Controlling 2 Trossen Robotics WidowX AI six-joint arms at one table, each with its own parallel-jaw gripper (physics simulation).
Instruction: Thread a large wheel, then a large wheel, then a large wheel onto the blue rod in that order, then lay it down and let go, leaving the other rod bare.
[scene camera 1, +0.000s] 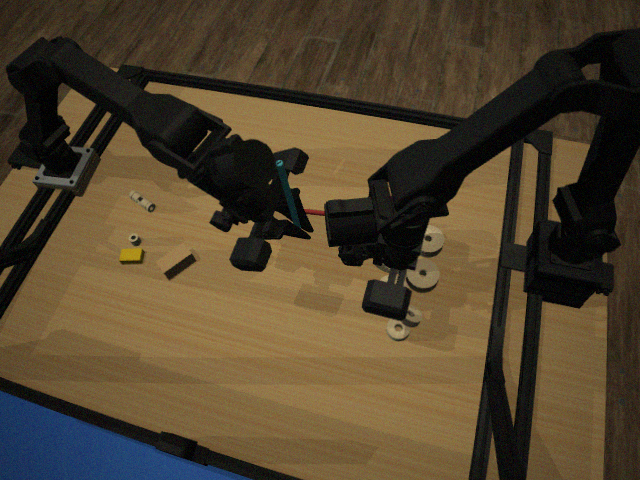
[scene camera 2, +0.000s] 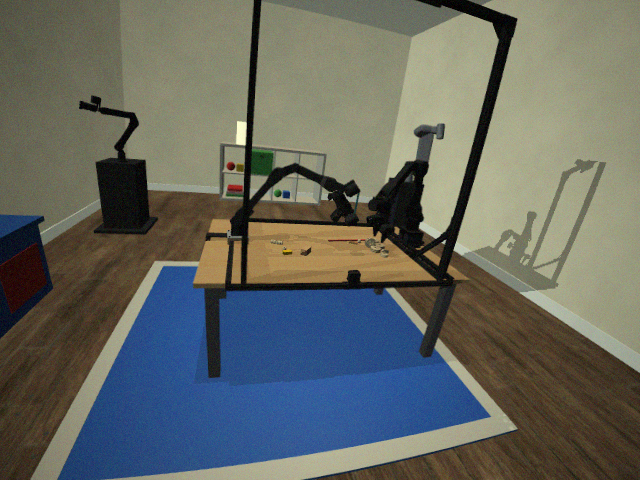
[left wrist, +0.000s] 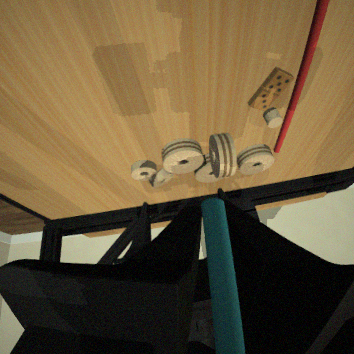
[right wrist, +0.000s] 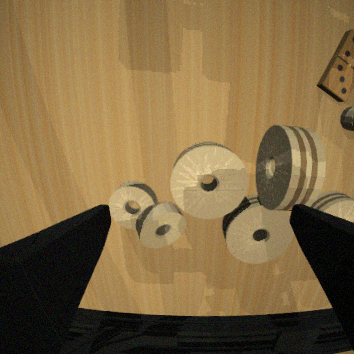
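Where they show: left gripper, between the fingertips: (scene camera 1: 310, 234) (scene camera 2: 355, 225) (left wrist: 207, 206); right gripper, between the fingertips: (scene camera 1: 391, 281) (scene camera 2: 377, 239) (left wrist: 181, 195) (right wrist: 201, 213); left arm's base, origin of its link: (scene camera 1: 63, 164) (scene camera 2: 237, 233); right arm's base, origin of its link: (scene camera 1: 570, 249) (scene camera 2: 412, 229).
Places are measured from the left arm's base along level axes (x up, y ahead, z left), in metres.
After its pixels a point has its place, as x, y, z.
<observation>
The blue rod (scene camera 1: 287, 191) {0.226, 0.543, -0.164} (scene camera 2: 357, 198) {0.243, 0.539, -0.164} (left wrist: 223, 270) {0.131, 0.538, -0.151} is bare and tilted upright in my left gripper (scene camera 1: 309, 234) {0.100, 0.561, -0.151} (left wrist: 207, 206) {0.100, 0.561, -0.151}, which is shut on it above the table. My right gripper (right wrist: 201, 213) {0.034, 0.692, -0.177} is open and empty above the wheels; its fingers are hidden in scene camera 1. A large wheel (right wrist: 190, 175) {-0.016, 0.688, -0.181} (left wrist: 175, 161) {-0.016, 0.689, -0.178} lies flat, another large wheel (right wrist: 280, 170) {0.006, 0.683, -0.127} (left wrist: 223, 155) {0.008, 0.664, -0.119} stands on edge beside it, and a large wheel (right wrist: 275, 245) {-0.016, 0.756, -0.117} (scene camera 1: 422, 281) {-0.017, 0.745, -0.146} lies flat nearby. A further large wheel (right wrist: 340, 206) {-0.016, 0.726, -0.064} (left wrist: 250, 161) {-0.016, 0.733, -0.072} (scene camera 1: 436, 242) {-0.017, 0.763, -0.066} is partly behind a finger in the right wrist view. The red rod (scene camera 1: 314, 211) {-0.028, 0.535, -0.025} (left wrist: 302, 75) {-0.028, 0.603, -0.026} lies bare.
Two small wheels (right wrist: 122, 202) {-0.024, 0.708, -0.237} (right wrist: 172, 220) {-0.017, 0.724, -0.198} lie beside the large ones. A domino (left wrist: 265, 92) {-0.029, 0.617, -0.064} (right wrist: 334, 75) {-0.029, 0.626, -0.070} and a short cylinder (left wrist: 272, 117) {-0.021, 0.650, -0.053} lie near the red rod. A yellow block (scene camera 1: 131, 255) {-0.022, 0.218, -0.171}, a brown block (scene camera 1: 180, 263) {-0.013, 0.321, -0.177} and a white cylinder (scene camera 1: 142, 201) {-0.018, 0.197, -0.055} lie at the left.
</observation>
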